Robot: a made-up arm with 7 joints.
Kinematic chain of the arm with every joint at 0, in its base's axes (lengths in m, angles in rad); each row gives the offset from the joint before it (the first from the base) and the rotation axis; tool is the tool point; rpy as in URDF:
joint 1: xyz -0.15 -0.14 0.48 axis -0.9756 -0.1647 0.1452
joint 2: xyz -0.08 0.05 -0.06 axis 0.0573 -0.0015 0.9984
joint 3: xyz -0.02 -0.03 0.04 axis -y
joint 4: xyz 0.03 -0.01 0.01 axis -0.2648 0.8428 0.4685
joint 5: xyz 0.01 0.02 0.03 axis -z
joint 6: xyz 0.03 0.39 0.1 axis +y
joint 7: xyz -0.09 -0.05 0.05 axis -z
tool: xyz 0.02 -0.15 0.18 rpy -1.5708 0 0
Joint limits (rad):
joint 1: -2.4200..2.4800
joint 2: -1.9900..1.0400
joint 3: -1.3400..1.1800
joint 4: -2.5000..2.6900
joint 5: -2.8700..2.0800
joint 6: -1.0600..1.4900
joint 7: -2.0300..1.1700
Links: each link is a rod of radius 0.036 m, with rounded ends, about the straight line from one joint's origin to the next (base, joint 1, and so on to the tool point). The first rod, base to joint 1, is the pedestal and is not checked.
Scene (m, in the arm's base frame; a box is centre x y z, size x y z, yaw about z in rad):
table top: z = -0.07
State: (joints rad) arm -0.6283 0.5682 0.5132 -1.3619 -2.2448 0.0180 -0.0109
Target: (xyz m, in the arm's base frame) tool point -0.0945 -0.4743 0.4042
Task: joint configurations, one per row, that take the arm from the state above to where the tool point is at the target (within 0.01 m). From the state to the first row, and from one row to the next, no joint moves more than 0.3 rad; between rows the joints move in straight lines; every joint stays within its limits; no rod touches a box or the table.
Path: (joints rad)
1: -0.5410 0.8041 0.4121 -1.1150 -2.4490 -0.1907 0.2617
2: -0.4538 1.0400 0.3111 -0.8681 -2.6532 -0.3995 0.5343

